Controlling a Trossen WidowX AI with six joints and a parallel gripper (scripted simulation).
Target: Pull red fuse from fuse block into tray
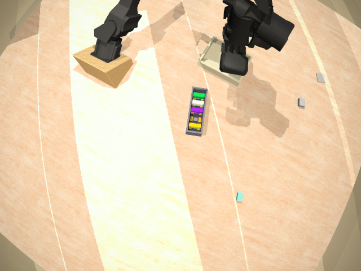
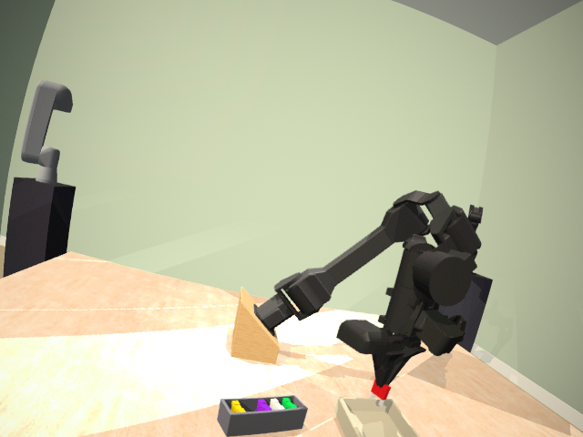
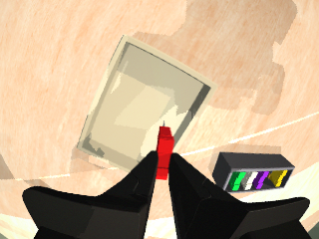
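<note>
My gripper tip is now 1 cm above the red fuse. Also, from my gripper tip: white fuse 1 cm behind, 14 cm to the right, 7 cm below; green fuse 2 cm behind, 12 cm to the right, 7 cm below; cream tray 1 cm behind, 2 cm to the left, 9 cm below.
</note>
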